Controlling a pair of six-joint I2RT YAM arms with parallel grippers.
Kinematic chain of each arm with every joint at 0, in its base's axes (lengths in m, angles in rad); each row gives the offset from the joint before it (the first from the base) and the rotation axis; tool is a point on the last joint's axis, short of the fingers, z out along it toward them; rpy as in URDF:
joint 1: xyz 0 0 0.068 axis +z
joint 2: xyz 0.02 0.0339 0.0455 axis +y
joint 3: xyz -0.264 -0.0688 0 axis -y
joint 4: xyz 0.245 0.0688 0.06 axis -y
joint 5: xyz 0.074 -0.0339 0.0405 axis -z
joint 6: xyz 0.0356 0 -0.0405 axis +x
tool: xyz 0 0 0 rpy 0 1.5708 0
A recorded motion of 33 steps. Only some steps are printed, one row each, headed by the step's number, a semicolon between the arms.
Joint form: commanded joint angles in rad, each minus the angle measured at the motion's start. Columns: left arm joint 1, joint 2, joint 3, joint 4, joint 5, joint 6; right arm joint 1, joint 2, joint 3, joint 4, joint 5, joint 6.
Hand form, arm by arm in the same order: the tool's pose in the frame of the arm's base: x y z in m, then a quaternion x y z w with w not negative. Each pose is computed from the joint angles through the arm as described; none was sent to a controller.
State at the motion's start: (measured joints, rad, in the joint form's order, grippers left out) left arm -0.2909 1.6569 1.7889 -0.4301 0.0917 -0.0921; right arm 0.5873 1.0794 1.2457 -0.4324 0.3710 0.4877
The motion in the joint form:
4: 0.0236 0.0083 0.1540 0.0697 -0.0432 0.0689; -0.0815 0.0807 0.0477 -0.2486 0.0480 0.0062
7: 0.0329 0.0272 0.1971 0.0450 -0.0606 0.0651; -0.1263 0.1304 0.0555 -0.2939 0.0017 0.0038
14: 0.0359 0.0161 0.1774 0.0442 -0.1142 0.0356; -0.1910 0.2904 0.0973 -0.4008 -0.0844 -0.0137
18: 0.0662 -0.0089 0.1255 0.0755 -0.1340 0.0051; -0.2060 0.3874 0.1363 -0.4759 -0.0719 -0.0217
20: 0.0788 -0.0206 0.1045 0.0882 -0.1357 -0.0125; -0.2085 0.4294 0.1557 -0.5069 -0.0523 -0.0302
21: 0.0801 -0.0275 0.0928 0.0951 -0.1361 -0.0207; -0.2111 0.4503 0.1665 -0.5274 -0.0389 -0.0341
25: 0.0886 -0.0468 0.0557 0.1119 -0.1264 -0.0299; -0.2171 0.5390 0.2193 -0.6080 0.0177 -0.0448
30: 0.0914 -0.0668 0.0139 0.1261 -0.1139 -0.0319; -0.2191 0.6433 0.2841 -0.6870 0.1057 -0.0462
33: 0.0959 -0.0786 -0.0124 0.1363 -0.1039 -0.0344; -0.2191 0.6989 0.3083 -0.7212 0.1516 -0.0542
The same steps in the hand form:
4: 0.3595 -0.1002 0.4921 0.10585 0.72805 -0.11565 0.66736; 0.2173 0.1038 0.3921 0.09673 0.85351 0.07034 0.50716
7: 0.3624 -0.0968 0.4968 0.09526 0.72970 -0.10747 0.66852; 0.2310 0.1003 0.3790 0.09693 0.87567 0.05625 0.46973
14: 0.3614 -0.0934 0.4943 0.06569 0.73614 -0.09627 0.66671; 0.2662 0.1005 0.3436 0.08569 0.92527 0.02377 0.36874
18: 0.3611 -0.0810 0.4894 0.03649 0.73666 -0.08938 0.66933; 0.2831 0.1022 0.3246 0.08253 0.94523 -0.01440 0.31548
20: 0.3602 -0.0760 0.4880 0.02470 0.73600 -0.09065 0.67043; 0.2899 0.1034 0.3170 0.07859 0.95127 -0.03619 0.29597
21: 0.3591 -0.0752 0.4873 0.02101 0.73541 -0.09296 0.67089; 0.2930 0.1033 0.3133 0.07734 0.95410 -0.04958 0.28506
25: 0.3567 -0.0719 0.4834 0.01781 0.73584 -0.09666 0.66998; 0.3062 0.1044 0.2996 0.07119 0.96184 -0.10154 0.24389
30: 0.3540 -0.0708 0.4778 0.02040 0.73835 -0.10046 0.66658; 0.3221 0.1067 0.2843 0.06572 0.96186 -0.16587 0.20734
33: 0.3527 -0.0692 0.4741 0.02124 0.73978 -0.10318 0.66455; 0.3299 0.1082 0.2729 0.05625 0.96024 -0.20045 0.18599

